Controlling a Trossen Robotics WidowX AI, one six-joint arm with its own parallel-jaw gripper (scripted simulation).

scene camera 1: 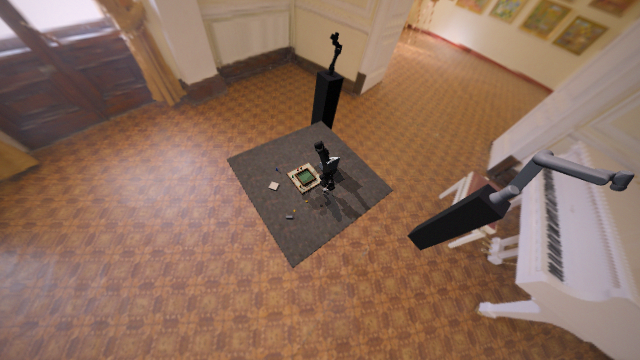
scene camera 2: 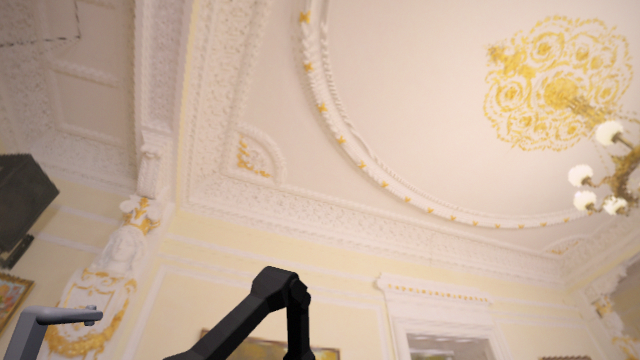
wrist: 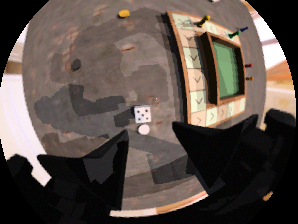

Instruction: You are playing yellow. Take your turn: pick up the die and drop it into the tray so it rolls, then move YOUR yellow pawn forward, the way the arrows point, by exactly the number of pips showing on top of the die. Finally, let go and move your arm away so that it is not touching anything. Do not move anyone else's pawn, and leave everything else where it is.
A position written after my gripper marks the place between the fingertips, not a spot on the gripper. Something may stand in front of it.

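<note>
There is a green tray (wrist: 227, 66) that I can see. As for my gripper (wrist: 150, 129), it is open, and it holds nothing.
</note>
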